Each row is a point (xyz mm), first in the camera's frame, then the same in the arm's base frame.
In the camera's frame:
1: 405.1 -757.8 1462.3
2: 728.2 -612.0 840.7
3: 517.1 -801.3 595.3
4: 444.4 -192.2 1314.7
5: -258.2 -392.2 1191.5
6: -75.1 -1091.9 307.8
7: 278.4 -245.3 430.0
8: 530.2 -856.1 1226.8
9: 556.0 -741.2 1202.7
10: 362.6 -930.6 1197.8
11: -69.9 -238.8 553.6
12: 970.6 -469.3 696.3
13: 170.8 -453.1 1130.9
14: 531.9 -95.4 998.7
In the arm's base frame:
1: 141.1 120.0 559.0
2: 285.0 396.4 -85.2
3: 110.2 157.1 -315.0
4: -36.5 670.4 465.3
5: -642.2 245.7 426.6
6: -391.3 -306.9 -540.8
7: -324.9 603.2 -386.4
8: 249.3 81.7 298.9
9: 230.8 199.4 283.1
10: 113.8 -44.7 287.4
11: -628.7 483.4 -213.1
12: 437.2 620.5 -248.3
13: -234.7 339.6 298.0
14: -42.0 805.6 151.4

